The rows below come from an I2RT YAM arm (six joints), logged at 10 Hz.
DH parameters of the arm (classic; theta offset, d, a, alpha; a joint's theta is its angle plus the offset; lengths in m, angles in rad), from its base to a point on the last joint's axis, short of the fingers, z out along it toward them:
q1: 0 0.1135 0.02 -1.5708
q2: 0 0 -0.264 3.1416
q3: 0.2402 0 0.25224 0
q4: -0.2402 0 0.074 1.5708
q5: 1.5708 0 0 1.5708
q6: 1.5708 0.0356 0 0
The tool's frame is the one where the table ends.
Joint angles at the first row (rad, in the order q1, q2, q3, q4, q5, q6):
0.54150 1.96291 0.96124 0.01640 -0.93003 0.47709
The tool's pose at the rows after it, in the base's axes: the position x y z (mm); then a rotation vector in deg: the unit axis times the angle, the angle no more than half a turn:
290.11 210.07 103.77 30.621 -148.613 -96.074
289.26 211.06 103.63 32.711 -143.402 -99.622
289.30 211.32 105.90 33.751 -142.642 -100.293
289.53 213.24 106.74 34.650 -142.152 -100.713
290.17 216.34 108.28 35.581 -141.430 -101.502
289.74 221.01 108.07 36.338 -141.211 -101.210
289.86 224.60 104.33 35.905 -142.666 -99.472
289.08 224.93 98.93 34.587 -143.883 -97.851
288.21 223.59 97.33 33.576 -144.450 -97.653
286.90 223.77 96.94 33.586 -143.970 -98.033
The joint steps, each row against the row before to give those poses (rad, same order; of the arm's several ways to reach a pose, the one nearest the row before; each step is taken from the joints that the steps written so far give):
0.00018 0.01265 0.00061 0.02957 -0.09483 0.00459
-0.00017 0.00916 0.00150 0.01157 -0.07803 -0.00815
0.00002 -0.00435 0.00419 -0.00941 -0.01227 -0.01157
0.00401 0.00192 0.00573 0.00009 -0.00573 -0.00449
0.00609 0.00262 0.00730 0.00987 -0.00821 0.00456
0.01174 0.00716 0.01013 -0.00069 0.00390 0.00077
0.00936 0.01421 0.00885 -0.00382 0.02811 0.00190
0.00291 0.01209 -0.00382 0.00432 0.02187 0.00768
-0.00142 -0.00117 -0.01199 0.01846 0.00793 0.01518
0.00210 -0.00116 -0.00696 0.01240 -0.00587 0.00711

